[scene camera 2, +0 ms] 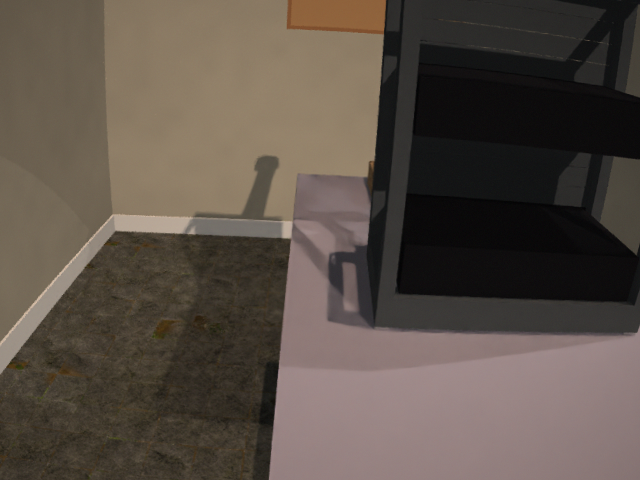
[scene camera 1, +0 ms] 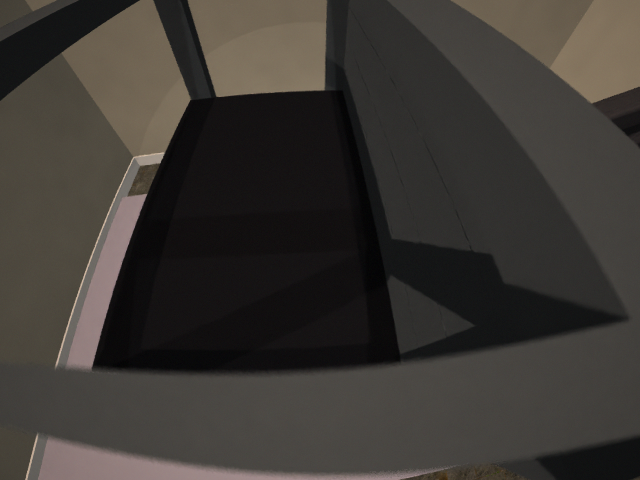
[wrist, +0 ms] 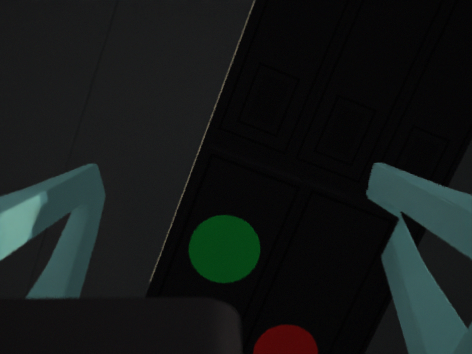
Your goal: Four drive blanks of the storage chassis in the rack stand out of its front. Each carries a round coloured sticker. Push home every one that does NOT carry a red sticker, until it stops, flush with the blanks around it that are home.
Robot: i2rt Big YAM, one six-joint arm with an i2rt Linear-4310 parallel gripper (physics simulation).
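Frame: origin at the arm's base, x ahead, y left, z up, level; metres.
Where they show: gripper, fingertip midpoint: (wrist: 235,178).
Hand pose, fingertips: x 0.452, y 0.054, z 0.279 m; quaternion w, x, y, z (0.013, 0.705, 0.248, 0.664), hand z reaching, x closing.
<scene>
After its pixels a point has its place.
In the wrist view, my gripper (wrist: 235,178) @[x 0.452, y 0.054, z 0.279 m] is open and empty, its teal fingers at the left and right in front of the dark chassis front (wrist: 296,172) @[x 0.439, y 0.067, z 0.295 m]. A green sticker (wrist: 224,249) @[x 0.416, y 0.045, z 0.280 m] sits on the left blank (wrist: 250,187) @[x 0.418, y 0.063, z 0.280 m], between the fingertips' columns and below their level. A red sticker (wrist: 286,342) @[x 0.416, y 0.024, z 0.307 m], cut by the lower edge, sits on the blank (wrist: 345,235) @[x 0.420, y 0.059, z 0.310 m] to its right. How far these blanks stand out is too dark to tell. Other stickered blanks do not show. The rack (scene camera 1: 310,413) (scene camera 2: 506,316) @[x 0.756, y 0.011, z -0.031 m] holds dark boxes; which is the storage chassis is unclear.
Dark boxes (scene camera 1: 258,180) @[x 0.610, y 0.054, z 0.352 m] (scene camera 2: 516,273) @[x 0.742, y 0.020, z 0.044 m] sit inside the rack, with another box (scene camera 2: 516,108) @[x 0.752, y -0.034, z 0.320 m] higher up. The rack stands on a lilac table (scene camera 2: 439,413) @[x 0.954, y -0.156, z -0.068 m]. Its grey side panel (wrist: 55,90) @[x 0.465, y 0.058, z 0.208 m] borders the chassis front at the left. An orange board (scene camera 2: 336,14) hangs behind.
</scene>
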